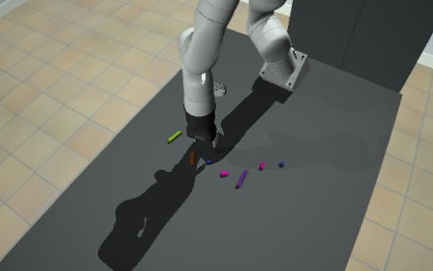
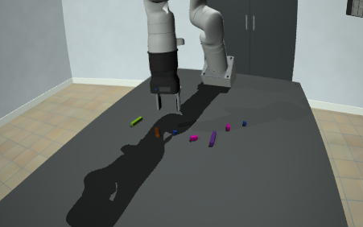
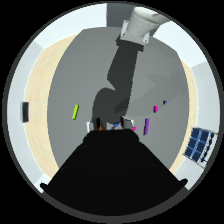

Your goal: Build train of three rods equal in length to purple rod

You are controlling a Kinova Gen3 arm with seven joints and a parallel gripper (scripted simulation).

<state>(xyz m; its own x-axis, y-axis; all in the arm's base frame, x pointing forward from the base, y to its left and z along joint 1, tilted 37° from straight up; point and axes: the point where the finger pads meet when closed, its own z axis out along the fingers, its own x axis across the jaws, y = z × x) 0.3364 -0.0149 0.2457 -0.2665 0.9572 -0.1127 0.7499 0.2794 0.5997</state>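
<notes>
The orange rod lies 4 cm ahead of my hand, 2 cm to the right of it and 8 cm below it. Round my hand: lime rod: 1 cm ahead, 12 cm to the right, 8 cm below; then purple rod: 14 cm to the left, 8 cm below.
</notes>
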